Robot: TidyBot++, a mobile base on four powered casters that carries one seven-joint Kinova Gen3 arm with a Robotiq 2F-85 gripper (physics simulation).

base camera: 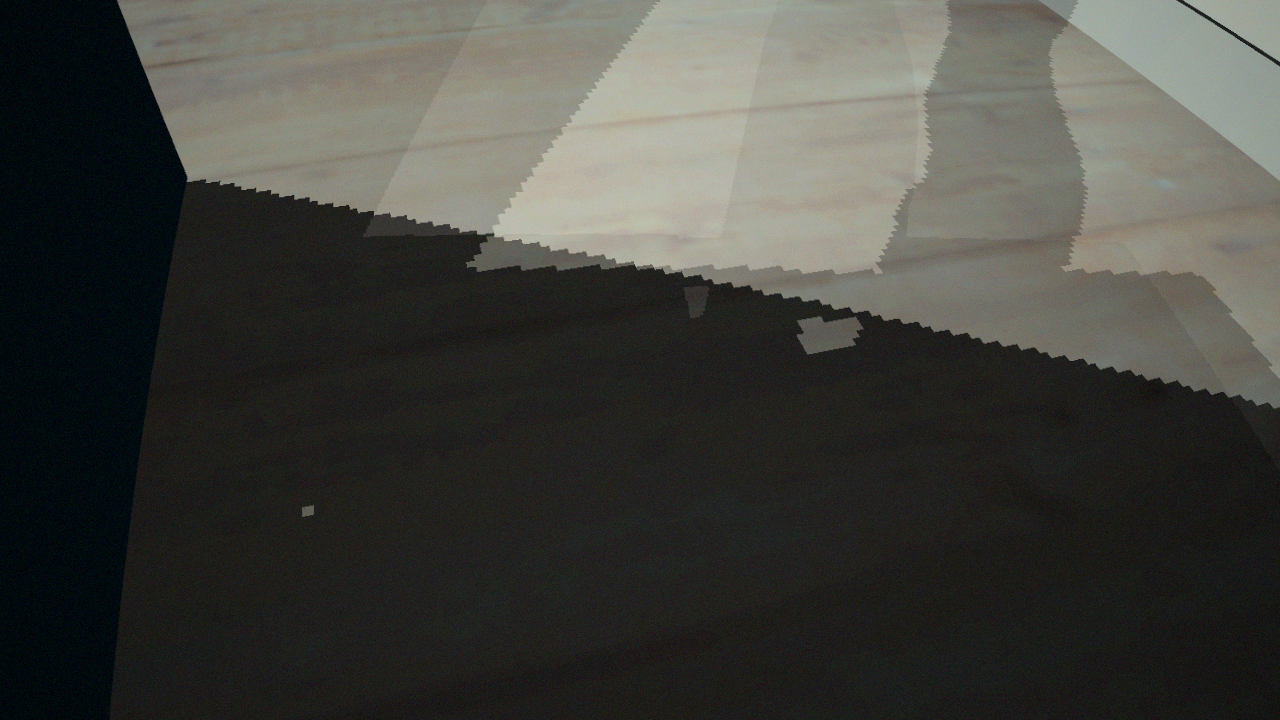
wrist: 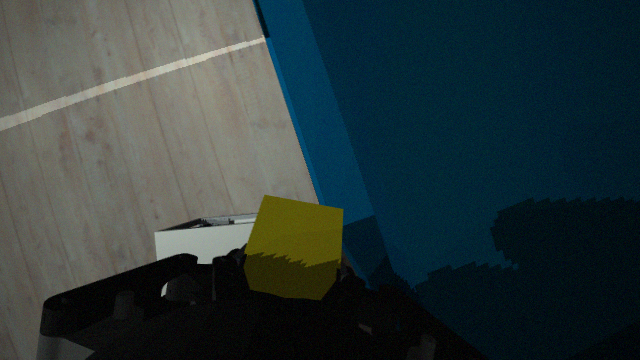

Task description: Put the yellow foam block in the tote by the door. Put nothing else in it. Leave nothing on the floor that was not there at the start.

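Places are measured from the arm's base along level axes (x back, y right, z up), in millimetres.
Pixels of known places: gripper, between the fingertips: point(wrist: 292, 264).
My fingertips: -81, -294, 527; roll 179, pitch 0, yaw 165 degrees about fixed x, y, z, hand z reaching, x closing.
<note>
Behind a point stands the place of what it marks, as x, y, z.
The yellow foam block point(wrist: 300, 227) {-90, -322, 538} is between the fingers of my gripper point(wrist: 292, 264) {-81, -294, 527} in the wrist view, at the lower middle. The gripper is shut on it, and the block hides part of the fingers. The block is held in front of the floor and the edge of a large blue surface; its height above the floor cannot be told. The tote and the door do not show in the wrist view or the base camera view.
The large blue body point(wrist: 475, 125) {-178, -371, 594} fills the right of the wrist view. A dark blue panel point(base camera: 67, 358) {-350, -241, -315} stands at the left of the base camera view. A white box-shaped body point(wrist: 202, 244) {243, -198, -14} shows behind the gripper. A pale wall strip point(base camera: 1199, 76) {-767, 639, -362} borders the shadowed wooden floor point(base camera: 626, 134) {-663, 43, -396} point(wrist: 125, 165) {767, -529, -396}.
</note>
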